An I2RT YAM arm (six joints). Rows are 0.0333 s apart.
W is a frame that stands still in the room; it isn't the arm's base.
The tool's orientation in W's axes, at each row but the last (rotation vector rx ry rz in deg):
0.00 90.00 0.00
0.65 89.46 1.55
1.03 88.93 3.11
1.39 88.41 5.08
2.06 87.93 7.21
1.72 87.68 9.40
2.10 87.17 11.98
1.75 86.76 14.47
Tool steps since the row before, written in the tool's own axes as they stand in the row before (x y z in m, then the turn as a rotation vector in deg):
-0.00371 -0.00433 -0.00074 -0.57 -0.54 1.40
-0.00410 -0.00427 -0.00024 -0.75 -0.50 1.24
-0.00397 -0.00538 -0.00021 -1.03 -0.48 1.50
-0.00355 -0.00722 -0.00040 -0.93 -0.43 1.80
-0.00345 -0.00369 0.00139 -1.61 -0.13 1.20
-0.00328 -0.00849 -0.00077 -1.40 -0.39 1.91
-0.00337 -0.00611 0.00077 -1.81 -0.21 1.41
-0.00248 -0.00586 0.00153 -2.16 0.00 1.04
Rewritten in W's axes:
-0.00074 -0.00433 0.00371 1.40 -0.54 0.57
-0.00023 -0.00437 0.00399 1.24 -0.51 0.75
-0.00015 -0.00556 0.00371 1.49 -0.49 1.03
-0.00019 -0.00747 0.00301 1.79 -0.42 0.95
0.00150 -0.00395 0.00310 1.15 -0.23 1.63
-0.00013 -0.00887 0.00218 1.89 -0.40 1.42
0.00134 -0.00645 0.00242 1.36 -0.34 1.83
0.00228 -0.00595 0.00150 0.95 -0.25 2.19

